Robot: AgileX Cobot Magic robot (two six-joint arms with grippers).
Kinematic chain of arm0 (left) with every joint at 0, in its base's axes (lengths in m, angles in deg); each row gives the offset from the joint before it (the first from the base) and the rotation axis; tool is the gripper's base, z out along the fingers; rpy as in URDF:
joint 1: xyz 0 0 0.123 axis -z
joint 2: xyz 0 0 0 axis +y
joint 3: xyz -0.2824 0 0.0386 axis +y
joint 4: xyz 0.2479 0 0.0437 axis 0.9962 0 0.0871
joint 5: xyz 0 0 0 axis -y
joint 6: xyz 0.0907 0 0.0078 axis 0.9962 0 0.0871
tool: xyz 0 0 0 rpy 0 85 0
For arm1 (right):
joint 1: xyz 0 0 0.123 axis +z
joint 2: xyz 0 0 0 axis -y
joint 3: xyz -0.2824 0 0.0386 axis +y
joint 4: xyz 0.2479 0 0.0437 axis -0.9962 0 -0.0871
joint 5: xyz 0 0 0 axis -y
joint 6: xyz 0.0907 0 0.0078 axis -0.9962 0 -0.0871
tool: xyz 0 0 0 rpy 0 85 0
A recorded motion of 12 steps. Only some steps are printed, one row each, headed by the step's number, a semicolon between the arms.
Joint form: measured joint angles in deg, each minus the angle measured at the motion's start. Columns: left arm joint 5, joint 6, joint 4, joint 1, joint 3, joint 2; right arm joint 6, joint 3, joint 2, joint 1, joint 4, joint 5.
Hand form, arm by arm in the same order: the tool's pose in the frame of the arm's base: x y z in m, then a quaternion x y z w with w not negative. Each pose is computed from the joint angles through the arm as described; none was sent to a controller.
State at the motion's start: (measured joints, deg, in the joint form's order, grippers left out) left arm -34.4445 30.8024 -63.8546 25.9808 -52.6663 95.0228; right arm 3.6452 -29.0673 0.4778 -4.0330 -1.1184 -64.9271
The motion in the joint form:
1: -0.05 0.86 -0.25 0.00 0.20 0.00; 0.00 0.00 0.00 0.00 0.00 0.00
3: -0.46 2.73 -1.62 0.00 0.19 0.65; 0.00 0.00 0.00 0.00 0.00 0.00
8: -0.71 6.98 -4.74 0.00 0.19 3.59; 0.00 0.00 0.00 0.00 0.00 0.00
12: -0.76 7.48 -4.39 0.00 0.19 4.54; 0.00 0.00 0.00 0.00 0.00 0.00
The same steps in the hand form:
1: 0.2682 -0.1824 0.2019 0.06614 0.91916 -0.35809 0.15015; -0.0100 0.0023 0.2734 0.00213 0.86764 -0.02358 0.49662
3: 0.2688 -0.1838 0.1992 0.07156 0.91748 -0.36230 0.14778; -0.0100 0.0023 0.2734 0.00213 0.86764 -0.02358 0.49662
8: 0.2726 -0.1873 0.1846 0.07766 0.91763 -0.36497 0.13685; -0.0100 0.0023 0.2734 0.00213 0.86764 -0.02358 0.49662
12: 0.2733 -0.1875 0.1790 0.08212 0.91999 -0.36017 0.13097; -0.0100 0.0023 0.2734 0.00213 0.86764 -0.02358 0.49662

